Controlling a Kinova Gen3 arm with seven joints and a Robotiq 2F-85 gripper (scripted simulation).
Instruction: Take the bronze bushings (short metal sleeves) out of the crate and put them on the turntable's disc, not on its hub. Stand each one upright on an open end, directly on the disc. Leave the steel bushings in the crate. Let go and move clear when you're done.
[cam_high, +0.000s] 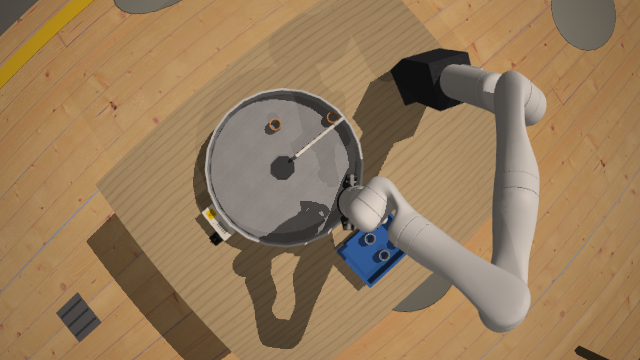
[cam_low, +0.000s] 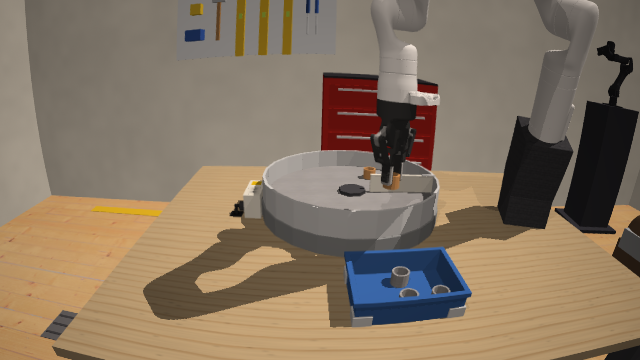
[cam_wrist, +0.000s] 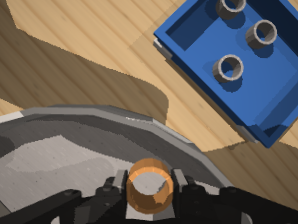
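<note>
My hand is 150 mm to the left of the grey turntable disc, 110 mm above it and 80 mm short of it. The rest, counted from my hand: blue crate (170 mm to the left, 130 mm below, 30 mm behind).
</note>
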